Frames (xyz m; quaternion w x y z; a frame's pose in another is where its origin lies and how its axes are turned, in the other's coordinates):
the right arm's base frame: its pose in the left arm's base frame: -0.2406 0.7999 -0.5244 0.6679 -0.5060 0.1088 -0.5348
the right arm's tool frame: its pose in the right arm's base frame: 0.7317 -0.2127 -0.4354 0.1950 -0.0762 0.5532 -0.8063
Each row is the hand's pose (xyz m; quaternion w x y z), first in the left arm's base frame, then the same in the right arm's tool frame.
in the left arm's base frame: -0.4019 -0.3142 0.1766 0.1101 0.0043 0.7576 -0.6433
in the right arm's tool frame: -0.2285 0.1753 0.4440 0.5623 -0.6859 -0.3392 0.3136
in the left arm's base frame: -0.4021 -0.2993 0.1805 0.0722 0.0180 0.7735 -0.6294
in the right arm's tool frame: -0.2178 0.1650 0.4480 0.5659 -0.7040 -0.3313 0.2727
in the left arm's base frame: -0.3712 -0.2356 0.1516 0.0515 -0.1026 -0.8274 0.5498
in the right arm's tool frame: -0.1893 0.1018 0.4157 0.5488 -0.7817 -0.2679 0.1266
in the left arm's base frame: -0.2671 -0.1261 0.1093 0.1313 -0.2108 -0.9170 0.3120
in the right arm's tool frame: -0.1753 -0.0446 0.3610 0.3717 -0.9079 -0.1890 -0.0441
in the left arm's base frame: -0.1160 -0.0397 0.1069 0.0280 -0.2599 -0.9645 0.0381
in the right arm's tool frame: -0.2135 -0.2131 0.3400 0.0839 -0.9833 -0.1494 -0.0608
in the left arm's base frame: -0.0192 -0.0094 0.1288 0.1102 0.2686 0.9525 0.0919
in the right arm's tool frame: -0.2584 -0.3062 0.3496 0.0900 0.9870 0.1323 -0.0146
